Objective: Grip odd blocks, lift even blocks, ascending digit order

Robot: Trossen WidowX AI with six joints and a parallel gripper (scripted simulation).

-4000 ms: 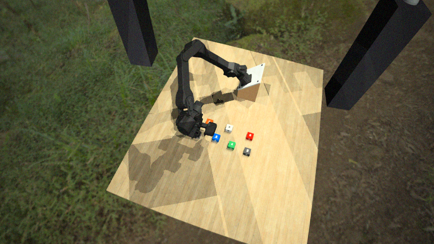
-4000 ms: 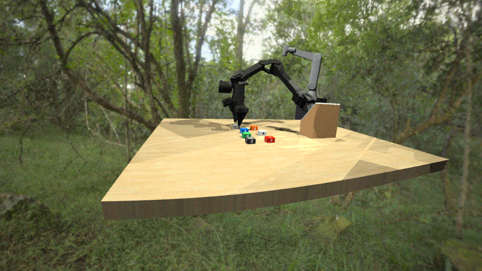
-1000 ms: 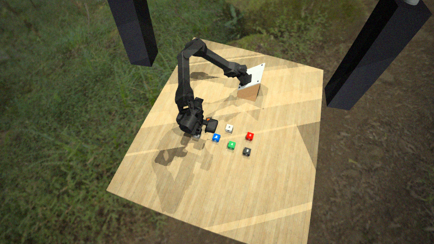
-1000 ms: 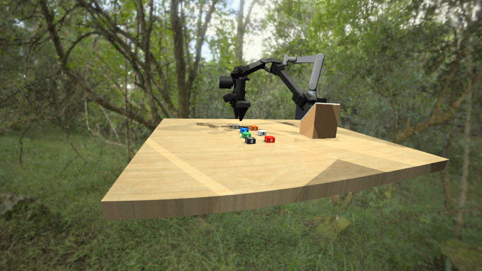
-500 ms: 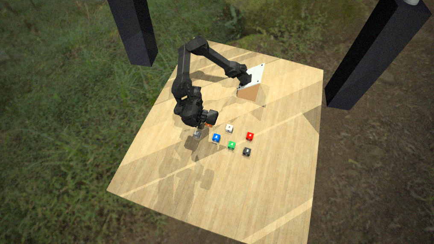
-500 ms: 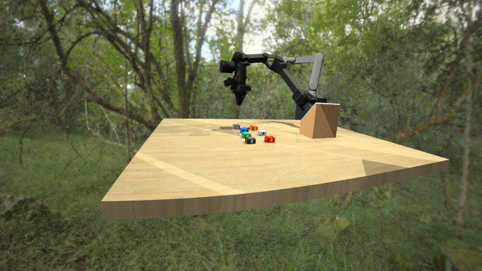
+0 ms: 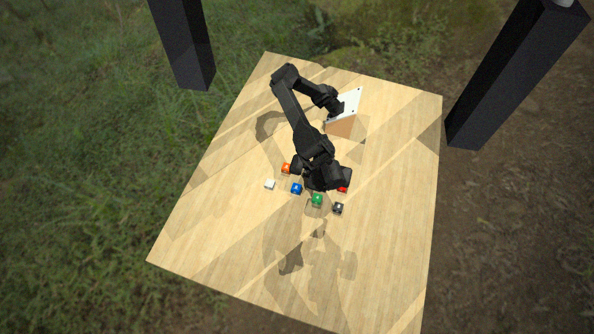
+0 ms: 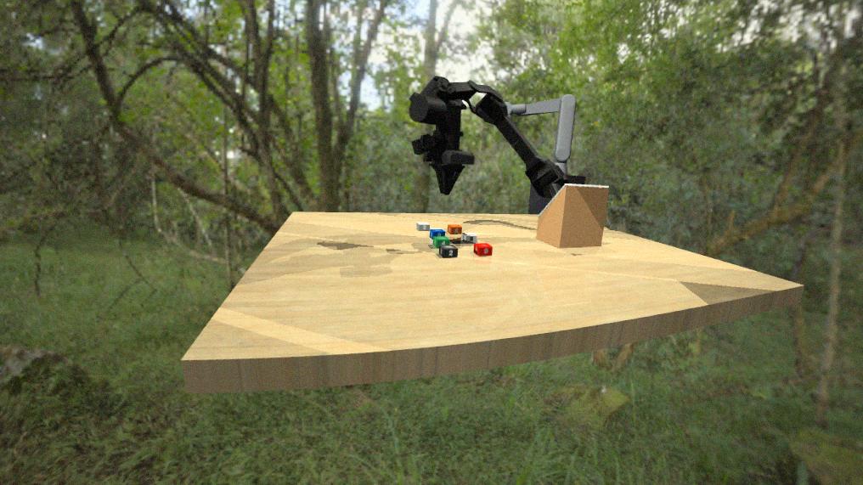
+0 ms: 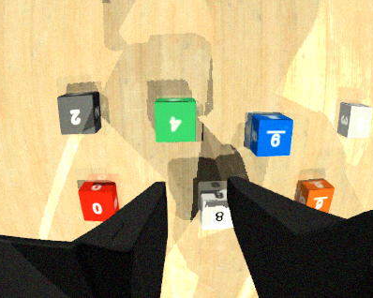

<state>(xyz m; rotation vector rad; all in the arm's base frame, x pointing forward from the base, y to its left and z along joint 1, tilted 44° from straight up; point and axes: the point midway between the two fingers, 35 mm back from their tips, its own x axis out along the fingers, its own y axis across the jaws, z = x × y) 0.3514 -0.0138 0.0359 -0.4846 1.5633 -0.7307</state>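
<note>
The green block lies 10 mm to the left of my gripper tip and 110 mm below it. The rest, counted from my gripper tip: blue block: 20 mm behind, 70 mm to the right, 110 mm below; white block: 90 mm behind, 20 mm to the right, 110 mm below; black block: 20 mm ahead, 80 mm to the left, 110 mm below.
</note>
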